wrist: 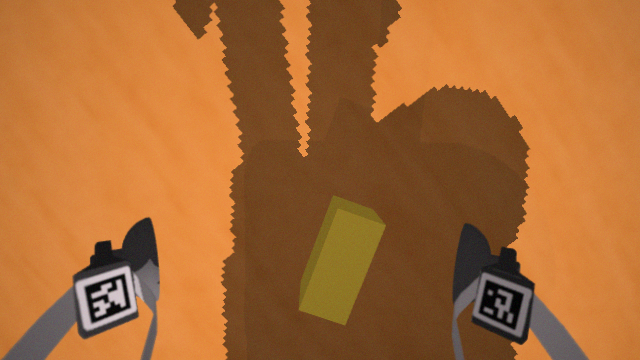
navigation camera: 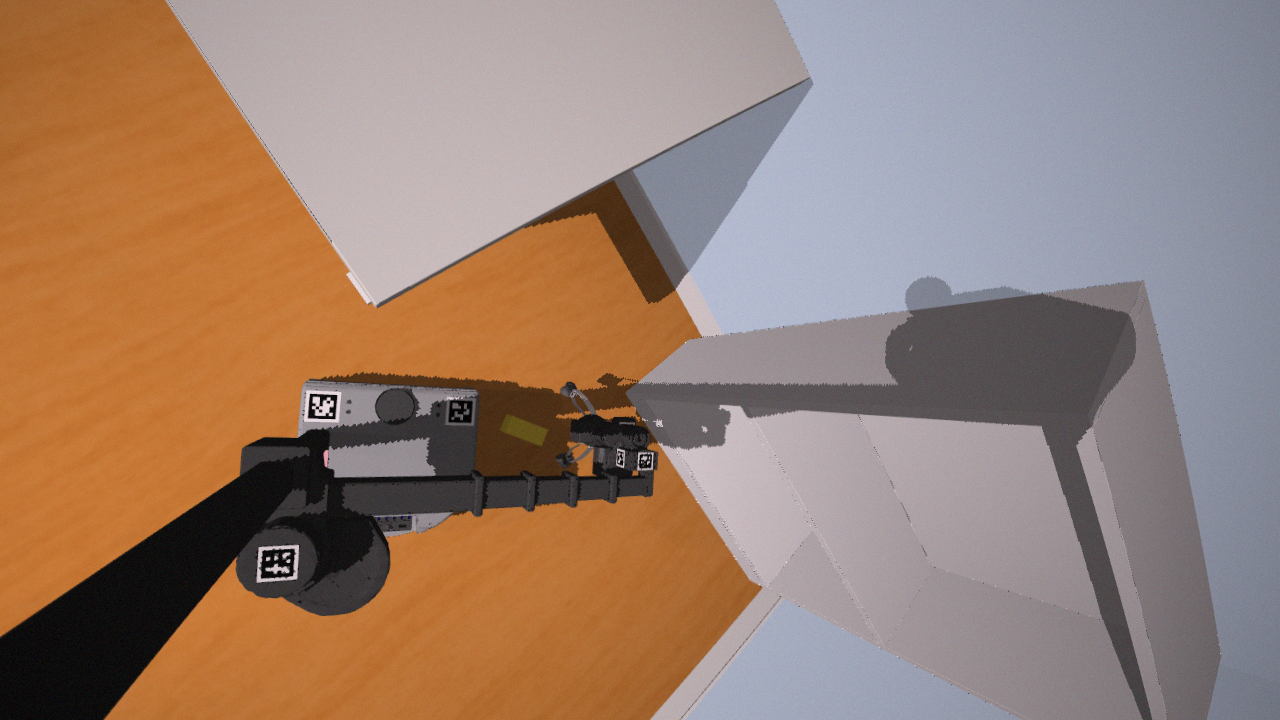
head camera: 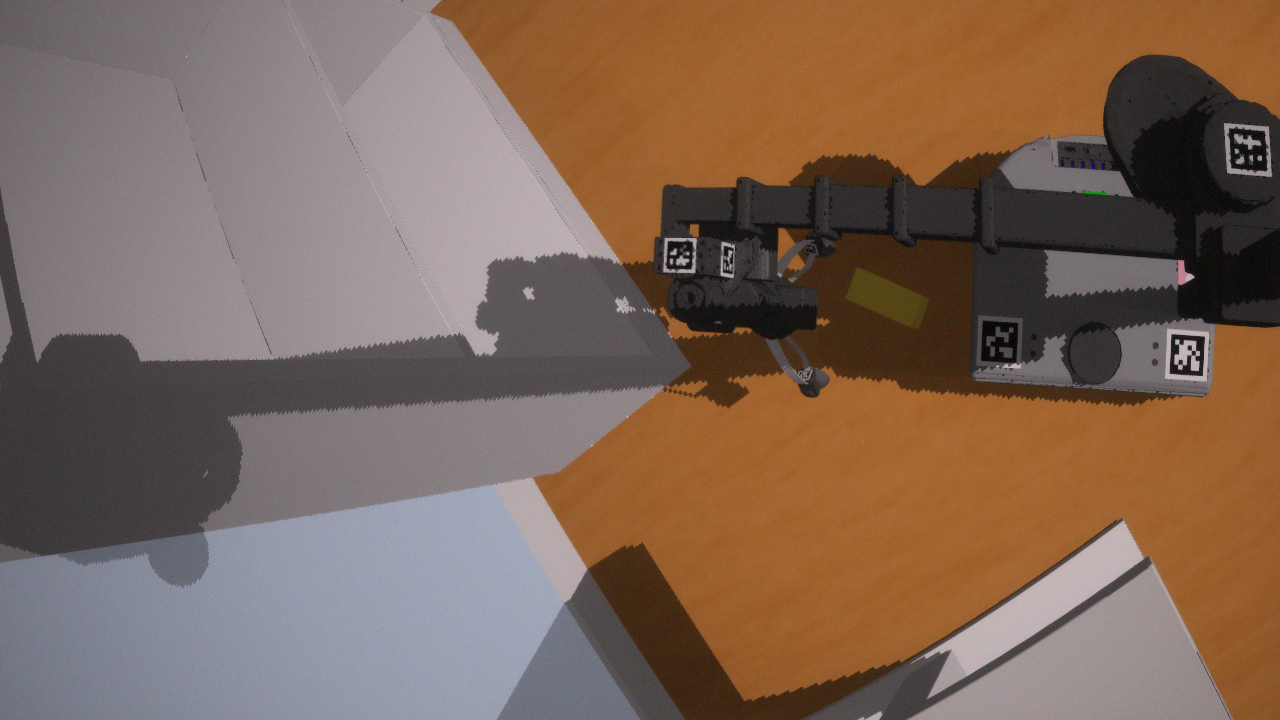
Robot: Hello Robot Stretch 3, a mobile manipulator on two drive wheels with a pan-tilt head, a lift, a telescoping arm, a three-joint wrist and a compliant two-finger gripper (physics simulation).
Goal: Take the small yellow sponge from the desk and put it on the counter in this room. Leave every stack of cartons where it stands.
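Seen in the pictures: gripper, between the fingertips: (navigation camera: 563,423) (head camera: 821,313); robot's base, origin of its link: (navigation camera: 393,404) (head camera: 1091,350).
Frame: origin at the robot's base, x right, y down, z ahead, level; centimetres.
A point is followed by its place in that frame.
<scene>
The small yellow sponge (head camera: 886,298) @[x 30.4, y -6.3, z -4.9 cm] (navigation camera: 523,429) @[x 29.8, y -6.3, z -4.6 cm] (wrist: 342,265) lies flat on the orange-brown wooden floor, in shadow, between my base and my gripper in the head and navigation views. My gripper (head camera: 814,313) @[x 36.4, y -17.0, z -2.2 cm] (navigation camera: 567,424) @[x 36.4, y -17.0, z -2.2 cm] (wrist: 308,249) @[x 36.4, y -17.0, z -2.2 cm] is open and empty, above the floor on the far side of the sponge from my base. In the wrist view the sponge lies between the two fingers in the picture, below them and slightly right of centre, slanted. It touches neither finger. No stack of cartons shows. I cannot tell which furniture is the desk or the counter.
My arm (head camera: 939,210) @[x 15.7, y -52.0, z -10.3 cm] (navigation camera: 546,492) @[x 21.8, y -51.8, z -10.4 cm] is extended beside the sponge from my base (head camera: 1109,268) @[x -1.7, y -16.0, z -9.9 cm] (navigation camera: 384,456) @[x -1.3, y -16.0, z -9.8 cm]. A large pale furniture piece with open compartments (head camera: 447,179) @[x 100.2, y -10.1, z -21.7 cm] (navigation camera: 975,492) @[x 109.9, y -71.8, z -11.7 cm] has its corner near my wrist. Another pale furniture piece (head camera: 1100,653) (navigation camera: 501,116) stands across the floor. A blue-grey wall (head camera: 313,608) @[x 81.1, y -57.2, z 35.0 cm] (navigation camera: 1029,161) @[x 75.6, y -95.7, z 42.1 cm] lies behind.
</scene>
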